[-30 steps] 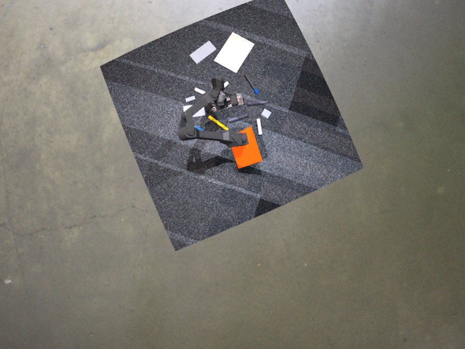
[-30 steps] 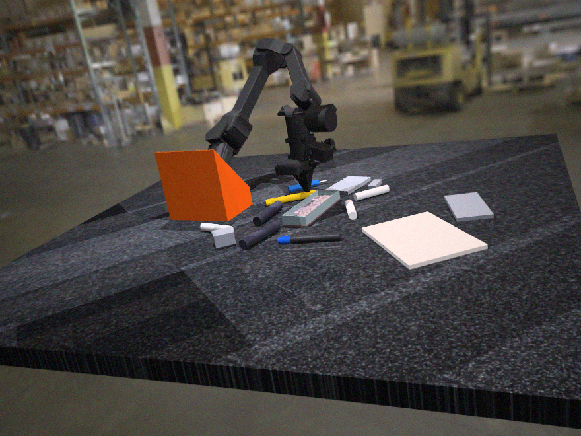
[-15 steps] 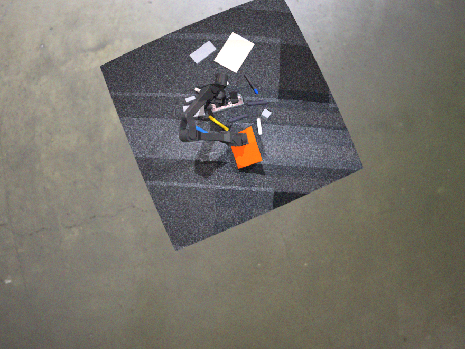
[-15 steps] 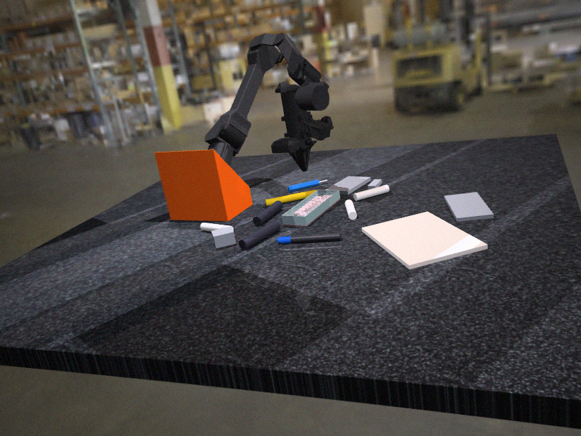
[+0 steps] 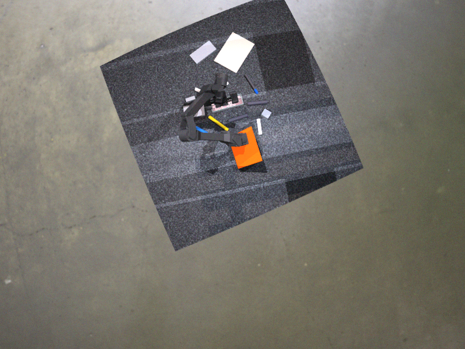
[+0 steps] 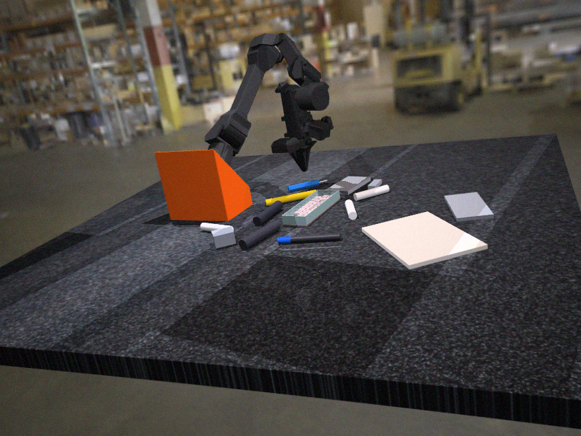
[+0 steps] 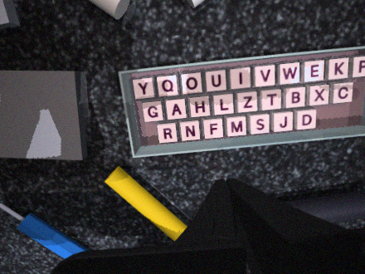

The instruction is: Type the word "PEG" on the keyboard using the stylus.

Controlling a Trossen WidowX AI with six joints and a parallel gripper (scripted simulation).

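The stylus lies 80 mm behind my gripper tip, 170 mm to the left of it and 90 mm below it. Also, from my gripper tip: yellow cylinder (80 mm behind, 40 mm to the left, 90 mm below); then grey pad (30 mm ahead, 170 mm to the left, 90 mm below); then blue-capped pen (90 mm ahead, 220 mm to the right, 90 mm below).
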